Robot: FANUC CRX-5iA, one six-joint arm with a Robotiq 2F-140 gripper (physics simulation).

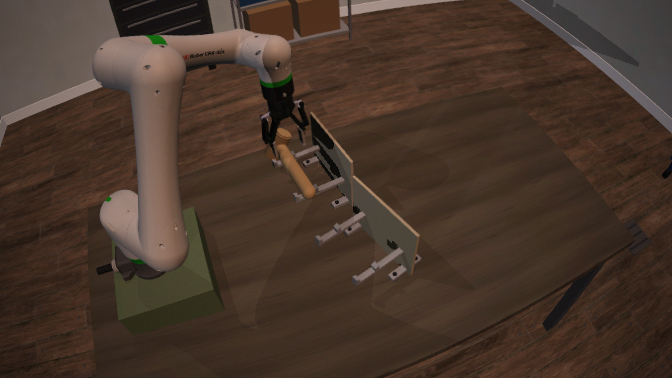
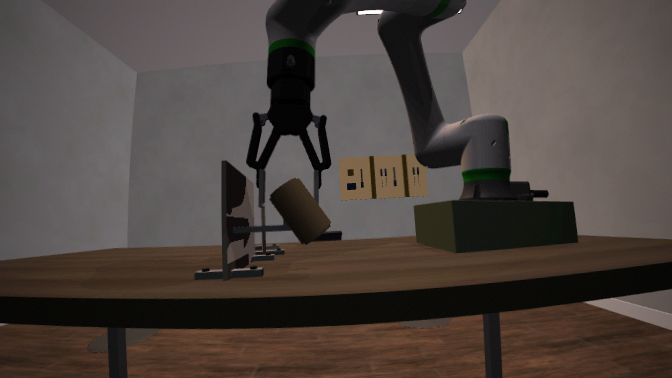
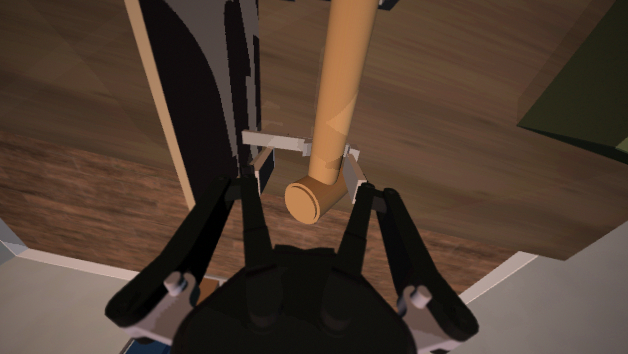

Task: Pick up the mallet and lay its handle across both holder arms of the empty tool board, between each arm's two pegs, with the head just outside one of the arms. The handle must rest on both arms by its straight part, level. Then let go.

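Places are measured from the arm's base along level axes (x right, y back, z down), in metres.
Pixels of known places: gripper, between the fingertips: [image 1: 289, 149] [image 3: 309, 159]; arm's base, origin of its link: [image 2: 486, 203].
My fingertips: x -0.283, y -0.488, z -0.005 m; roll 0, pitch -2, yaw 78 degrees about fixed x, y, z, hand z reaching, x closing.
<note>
Ahead of a thing's pixels: the offset from my fingertips to its middle. "spot": to the spot under its first point. Level surfaces: height alone.
The wooden mallet's handle {spot: dy +0.004, dx +0.113, dz -0.010 m} [image 1: 296, 171] [image 3: 341, 75] lies across both arms of the farther tool board {dy -0.063, dx +0.078, dz +0.018 m} [image 1: 346, 167] [image 2: 235, 200] [image 3: 161, 100]. At the head-side arm [image 1: 307, 151] [image 2: 260, 229] [image 3: 280, 141] it lies between the two pegs. The handle's free end is over the other arm [image 1: 330, 185]; its pegs there are partly hidden. The mallet head {spot: dy +0.035, dx -0.076, dz +0.012 m} [image 2: 300, 211] [image 3: 305, 202] is just outside the first arm and is rolled over at a slant. My gripper [image 1: 288, 142] [image 2: 289, 189] [image 3: 309, 159] is open, pointing down, its fingers on either side of the mallet near the head, holding nothing.
A second tool board {dy -0.122, dx +0.387, dz +0.020 m} [image 1: 385, 215] with two bare pegged arms [image 1: 350, 221] [image 1: 387, 260] stands in line with the first. The green base block [image 1: 170, 305] [image 2: 435, 227] [image 3: 575, 110] carries the robot on the table {dz +0.115 m} [image 1: 500, 175].
</note>
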